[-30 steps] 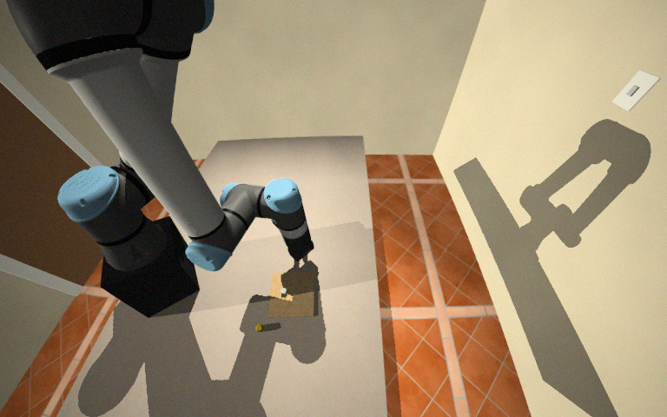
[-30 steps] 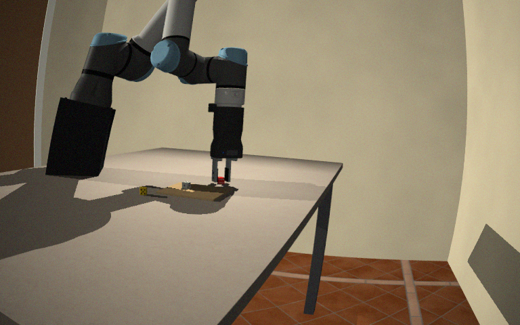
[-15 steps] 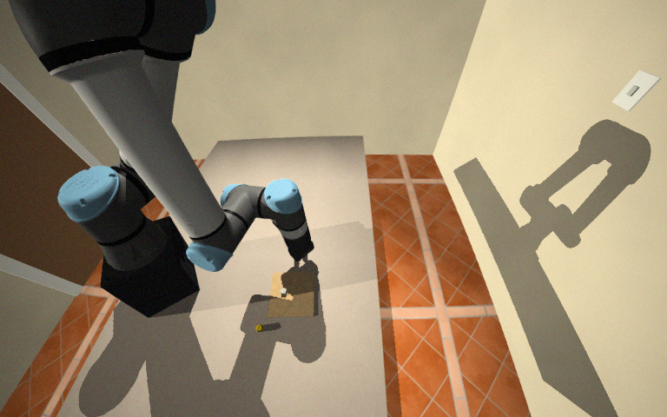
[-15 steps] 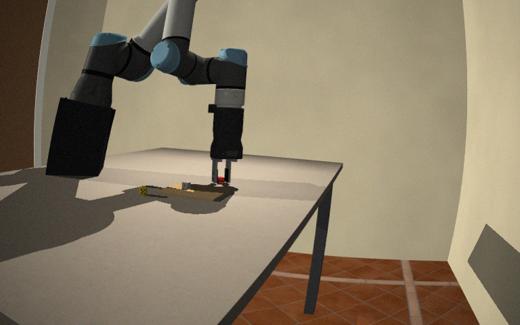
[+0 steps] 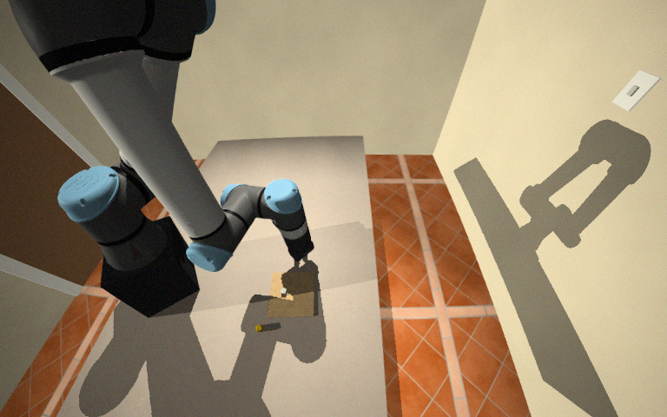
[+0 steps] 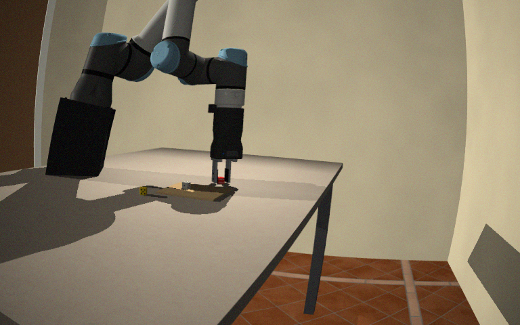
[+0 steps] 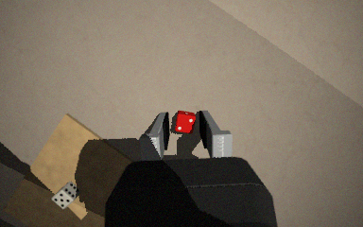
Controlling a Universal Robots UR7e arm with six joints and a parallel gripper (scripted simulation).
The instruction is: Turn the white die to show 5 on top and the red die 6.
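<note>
Right now the red die is 10 mm below my hand. Also, from my hand: white die (50 mm behind, 130 mm to the right, 10 mm below); then yellow die (130 mm behind, 230 mm to the right, 10 mm below); then tan mat (30 mm behind, 130 mm to the right, 20 mm below).
</note>
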